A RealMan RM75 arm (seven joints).
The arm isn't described. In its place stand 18 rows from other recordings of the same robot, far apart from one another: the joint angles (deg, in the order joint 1, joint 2, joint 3, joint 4, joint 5, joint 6, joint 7), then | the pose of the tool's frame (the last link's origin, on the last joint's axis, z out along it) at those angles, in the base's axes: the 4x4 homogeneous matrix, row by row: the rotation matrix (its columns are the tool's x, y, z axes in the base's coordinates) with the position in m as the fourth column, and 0 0 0 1 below.
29.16, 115.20, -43.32, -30.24, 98.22, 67.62, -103.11 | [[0.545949 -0.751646 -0.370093 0.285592], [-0.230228 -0.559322 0.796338 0.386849], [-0.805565 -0.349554 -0.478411 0.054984], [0 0 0 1]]
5.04, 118.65, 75.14, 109.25, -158.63, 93.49, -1.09 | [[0.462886 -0.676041 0.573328 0.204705], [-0.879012 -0.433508 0.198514 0.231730], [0.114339 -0.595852 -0.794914 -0.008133], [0 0 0 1]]
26.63, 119.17, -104.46, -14.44, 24.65, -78.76, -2.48 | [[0.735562 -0.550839 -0.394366 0.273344], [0.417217 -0.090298 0.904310 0.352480], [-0.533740 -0.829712 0.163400 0.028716], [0 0 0 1]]
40.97, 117.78, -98.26, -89.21, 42.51, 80.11, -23.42 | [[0.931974 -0.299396 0.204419 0.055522], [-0.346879 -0.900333 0.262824 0.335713], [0.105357 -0.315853 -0.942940 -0.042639], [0 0 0 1]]
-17.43, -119.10, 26.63, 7.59, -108.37, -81.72, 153.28 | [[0.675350 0.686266 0.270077 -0.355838], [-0.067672 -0.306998 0.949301 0.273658], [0.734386 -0.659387 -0.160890 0.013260], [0 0 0 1]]
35.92, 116.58, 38.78, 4.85, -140.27, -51.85, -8.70 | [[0.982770 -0.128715 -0.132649 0.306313], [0.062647 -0.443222 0.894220 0.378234], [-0.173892 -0.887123 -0.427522 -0.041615], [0 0 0 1]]
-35.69, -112.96, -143.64, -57.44, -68.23, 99.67, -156.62 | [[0.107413 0.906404 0.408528 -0.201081], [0.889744 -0.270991 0.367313 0.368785], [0.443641 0.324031 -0.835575 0.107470], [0 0 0 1]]
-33.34, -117.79, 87.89, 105.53, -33.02, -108.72, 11.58 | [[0.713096 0.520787 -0.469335 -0.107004], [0.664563 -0.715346 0.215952 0.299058], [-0.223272 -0.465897 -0.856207 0.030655], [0 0 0 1]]
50.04, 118.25, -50.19, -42.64, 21.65, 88.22, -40.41 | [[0.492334 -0.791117 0.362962 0.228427], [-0.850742 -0.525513 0.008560 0.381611], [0.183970 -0.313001 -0.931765 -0.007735], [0 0 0 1]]
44.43, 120.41, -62.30, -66.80, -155.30, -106.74, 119.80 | [[0.802657 -0.404019 0.438760 0.184589], [-0.421220 -0.904797 -0.062583 0.349320], [0.422273 -0.134581 -0.896422 0.017336], [0 0 0 1]]
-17.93, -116.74, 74.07, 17.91, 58.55, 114.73, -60.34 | [[0.299223 0.305230 0.904047 -0.245594], [0.190801 -0.947461 0.256736 0.223829], [0.934912 0.095672 -0.341740 0.002024], [0 0 0 1]]
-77.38, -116.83, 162.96, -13.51, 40.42, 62.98, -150.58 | [[0.359630 0.828711 -0.428841 -0.170128], [0.932357 -0.337421 0.129836 0.436943], [-0.037103 -0.446526 -0.894001 -0.054084], [0 0 0 1]]
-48.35, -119.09, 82.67, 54.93, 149.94, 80.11, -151.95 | [[0.667370 0.550199 -0.501895 -0.170724], [0.689657 -0.710926 0.137690 0.387030], [-0.281053 -0.438025 -0.853899 -0.046425], [0 0 0 1]]
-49.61, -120.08, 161.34, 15.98, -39.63, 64.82, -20.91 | [[0.707457 0.228355 0.668848 -0.128553], [-0.136673 -0.884297 0.446475 0.357150], [0.693415 -0.407275 -0.594392 -0.121986], [0 0 0 1]]
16.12, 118.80, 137.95, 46.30, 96.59, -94.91, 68.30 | [[0.644385 -0.436997 -0.627536 0.271232], [0.035806 -0.802487 0.595595 0.296122], [-0.763863 -0.406262 -0.501463 0.073858], [0 0 0 1]]
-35.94, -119.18, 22.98, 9.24, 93.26, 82.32, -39.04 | [[0.638646 0.491507 0.592075 -0.246750], [-0.067523 -0.730663 0.679391 0.354780], [0.766533 -0.473869 -0.433447 -0.020684], [0 0 0 1]]
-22.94, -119.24, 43.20, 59.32, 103.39, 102.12, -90.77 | [[0.774134 0.373851 0.510835 -0.229293], [0.234912 -0.919017 0.316583 0.308019], [0.587820 -0.125076 -0.799264 0.062899], [0 0 0 1]]
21.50, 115.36, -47.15, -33.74, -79.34, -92.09, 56.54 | [[0.671232 -0.368393 -0.643222 0.269701], [0.098013 -0.816026 0.569644 0.316660], [-0.734739 -0.445407 -0.511636 0.054064], [0 0 0 1]]
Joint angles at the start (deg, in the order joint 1, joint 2, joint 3, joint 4, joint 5, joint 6, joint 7): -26.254, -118.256, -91.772, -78.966, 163.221, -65.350, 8.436
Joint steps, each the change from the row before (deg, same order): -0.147, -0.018, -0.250, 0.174, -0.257, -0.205, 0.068; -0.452, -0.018, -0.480, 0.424, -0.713, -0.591, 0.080; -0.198, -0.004, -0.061, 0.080, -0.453, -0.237, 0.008; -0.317, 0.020, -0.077, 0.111, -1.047, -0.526, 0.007; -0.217, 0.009, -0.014, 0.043, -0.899, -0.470, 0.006; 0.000, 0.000, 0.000, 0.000, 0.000, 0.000, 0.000; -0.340, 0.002, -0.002, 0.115, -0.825, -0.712, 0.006; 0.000, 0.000, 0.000, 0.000, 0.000, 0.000, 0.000; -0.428, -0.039, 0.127, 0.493, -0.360, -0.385, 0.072; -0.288, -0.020, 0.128, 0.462, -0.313, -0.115, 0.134; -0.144, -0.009, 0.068, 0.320, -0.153, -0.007, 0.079; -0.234, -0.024, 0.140, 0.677, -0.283, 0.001, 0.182; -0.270, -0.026, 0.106, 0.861, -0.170, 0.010, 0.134; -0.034, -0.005, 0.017, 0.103, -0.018, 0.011, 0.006
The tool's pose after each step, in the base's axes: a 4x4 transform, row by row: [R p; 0 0 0 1], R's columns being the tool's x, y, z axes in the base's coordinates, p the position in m. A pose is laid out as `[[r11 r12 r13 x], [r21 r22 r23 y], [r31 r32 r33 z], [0 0 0 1]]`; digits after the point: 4 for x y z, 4 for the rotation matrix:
[[0.6232 0.5858 -0.5180 -0.2203], [0.7711 -0.3501 0.5318 0.3787], [0.1302 -0.7309 -0.6699 0.0098], [0 0 0 1]]
[[0.6143 0.5973 -0.5156 -0.2196], [0.7781 -0.3501 0.5216 0.3790], [0.1310 -0.7216 -0.6798 0.0091], [0 0 0 1]]
[[0.6123 0.6027 -0.5117 -0.2183], [0.7796 -0.3526 0.5175 0.3790], [0.1315 -0.7158 -0.6858 0.0083], [0 0 0 1]]
[[0.6071 0.6150 -0.5032 -0.2159], [0.7835 -0.3580 0.5079 0.3786], [0.1322 -0.7026 -0.6992 0.0065], [0 0 0 1]]
[[0.6028 0.6251 -0.4958 -0.2139], [0.7869 -0.3630 0.4990 0.3779], [0.1320 -0.6910 -0.7107 0.0048], [0 0 0 1]]
[[0.6028 0.6251 -0.4958 -0.2139], [0.7869 -0.3630 0.4990 0.3779], [0.1320 -0.6910 -0.7107 0.0048], [0 0 0 1]]
[[0.5977 0.6340 -0.4907 -0.2117], [0.7915 -0.3694 0.4869 0.3771], [0.1274 -0.6794 -0.7226 0.0030], [0 0 0 1]]
[[0.5977 0.6340 -0.4907 -0.2117], [0.7915 -0.3694 0.4869 0.3771], [0.1274 -0.6794 -0.7226 0.0030], [0 0 0 1]]
[[0.5952 0.6363 -0.4908 -0.2107], [0.7949 -0.3763 0.4760 0.3769], [0.1182 -0.6734 -0.7298 0.0005], [0 0 0 1]]
[[0.5943 0.6377 -0.4902 -0.2102], [0.7965 -0.3821 0.4686 0.3767], [0.1115 -0.6689 -0.7350 -0.0016], [0 0 0 1]]
[[0.5933 0.6384 -0.4903 -0.2104], [0.7977 -0.3847 0.4644 0.3767], [0.1078 -0.6667 -0.7375 -0.0027], [0 0 0 1]]
[[0.5908 0.6398 -0.4916 -0.2111], [0.8006 -0.3894 0.4554 0.3763], [0.0999 -0.6626 -0.7423 -0.0051], [0 0 0 1]]
[[0.5861 0.6411 -0.4954 -0.2127], [0.8051 -0.3921 0.4450 0.3760], [0.0910 -0.6597 -0.7460 -0.0076], [0 0 0 1]]
[[0.5855 0.6413 -0.4958 -0.2129], [0.8056 -0.3924 0.4439 0.3760], [0.0901 -0.6593 -0.7464 -0.0079], [0 0 0 1]]

